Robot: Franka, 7 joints.
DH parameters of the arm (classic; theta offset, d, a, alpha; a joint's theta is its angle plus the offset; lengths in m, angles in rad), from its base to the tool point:
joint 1: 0 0.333 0 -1.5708
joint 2: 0 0 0 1.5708
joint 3: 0 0.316 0.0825 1.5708
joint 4: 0 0 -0.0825 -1.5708
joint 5: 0 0.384 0 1.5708
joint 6: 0 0 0.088 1.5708
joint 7: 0 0.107 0 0
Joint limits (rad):
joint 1: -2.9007..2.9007
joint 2: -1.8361..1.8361
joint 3: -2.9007..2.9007
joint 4: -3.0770..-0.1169
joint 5: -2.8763..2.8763
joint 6: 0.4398..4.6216
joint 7: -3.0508..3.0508
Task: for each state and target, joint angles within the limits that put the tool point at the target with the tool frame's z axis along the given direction. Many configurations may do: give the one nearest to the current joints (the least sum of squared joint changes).
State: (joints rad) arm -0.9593 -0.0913 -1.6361 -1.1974 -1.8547 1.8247 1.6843
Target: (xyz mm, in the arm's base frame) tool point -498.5 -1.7 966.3 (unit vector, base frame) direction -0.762 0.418 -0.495
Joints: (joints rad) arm -0.5443 -0.4596 -1.5281 -0.5427 -1.5455 1.5178 1.6843
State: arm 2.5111 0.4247 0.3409 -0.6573 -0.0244 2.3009 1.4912
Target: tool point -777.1 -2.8 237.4 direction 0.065 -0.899 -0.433
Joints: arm 2.7104 1.2425 0.7183 -0.8659 0.4389 1.7653 1.4912
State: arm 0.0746 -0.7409 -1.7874 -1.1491 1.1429 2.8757 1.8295
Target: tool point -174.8 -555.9 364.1 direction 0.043 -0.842 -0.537
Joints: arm 0.1502 -0.7670 -1.6721 -2.1210 1.0928 3.5417 1.8295
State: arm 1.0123 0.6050 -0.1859 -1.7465 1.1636 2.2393 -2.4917
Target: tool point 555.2 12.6 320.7 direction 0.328 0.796 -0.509
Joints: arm 0.5353 0.2016 -0.6117 -2.1811 1.4542 2.0761 -2.4917
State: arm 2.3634 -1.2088 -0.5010 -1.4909 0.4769 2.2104 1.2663
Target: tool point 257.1 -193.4 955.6 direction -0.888 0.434 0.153
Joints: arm 2.3050 -1.3382 -0.2013 -1.2506 0.4478 1.5661 1.2663
